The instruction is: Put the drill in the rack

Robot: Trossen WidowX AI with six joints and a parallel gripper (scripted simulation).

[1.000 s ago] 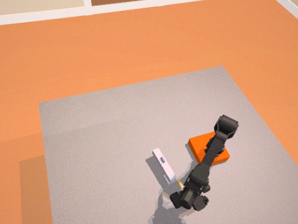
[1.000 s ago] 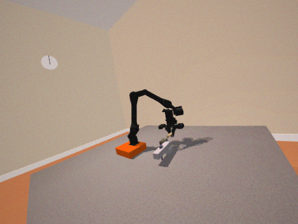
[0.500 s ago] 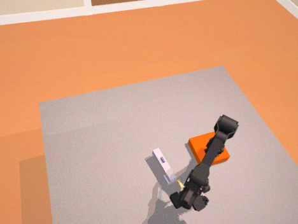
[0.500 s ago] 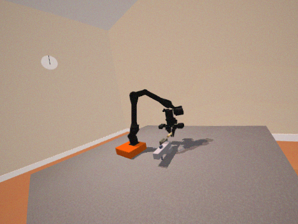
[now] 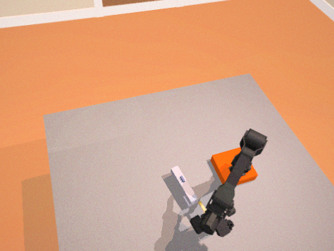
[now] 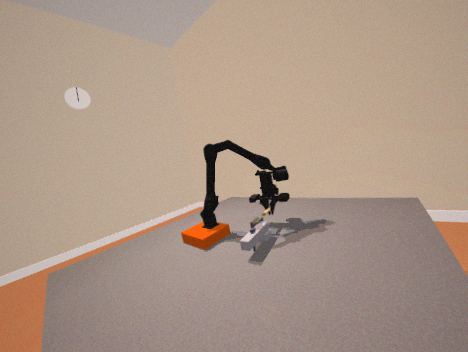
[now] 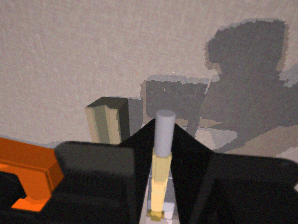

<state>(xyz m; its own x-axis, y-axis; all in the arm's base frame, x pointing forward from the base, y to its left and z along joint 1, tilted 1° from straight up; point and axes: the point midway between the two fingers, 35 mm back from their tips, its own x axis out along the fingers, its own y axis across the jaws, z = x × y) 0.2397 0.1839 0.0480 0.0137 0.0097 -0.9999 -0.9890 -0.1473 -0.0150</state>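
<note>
The yellow drill lies 40 mm to the right of my gripper tip, 30 mm above it and 10 mm ahead of it. Also, from my gripper tip: blue key (220 mm to the right, 40 mm ahead); box-like rack (60 mm behind, 40 mm to the right, 40 mm below).
</note>
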